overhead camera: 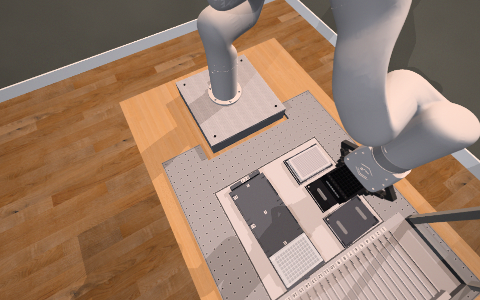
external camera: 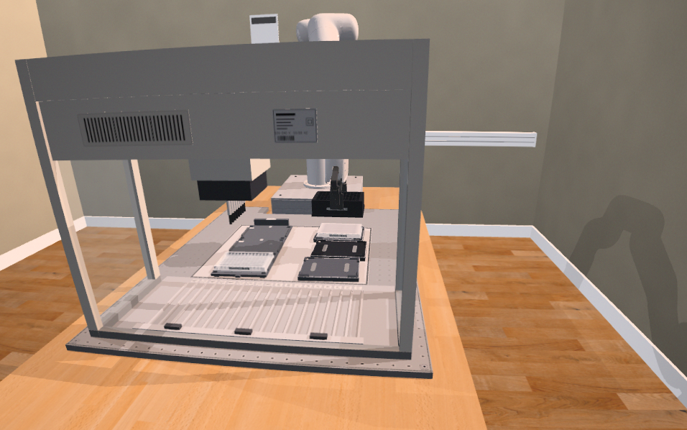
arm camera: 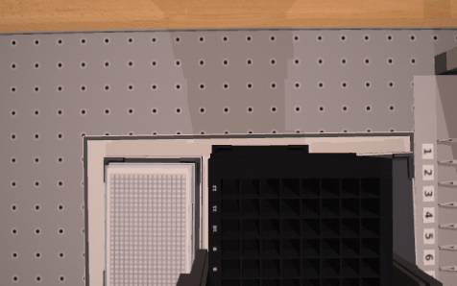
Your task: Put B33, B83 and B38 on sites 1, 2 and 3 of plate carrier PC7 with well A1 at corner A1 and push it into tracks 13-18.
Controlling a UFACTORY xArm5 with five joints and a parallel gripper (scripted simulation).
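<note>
Right now the plate carrier PC7 is 30 mm ahead of my hand, 230 mm to the right of it and 130 mm below it. Round my hand: black deep-well block B83: 10 mm below; plate nest S3: 110 mm ahead, 140 mm below; plate nest S2: 140 mm below.
</note>
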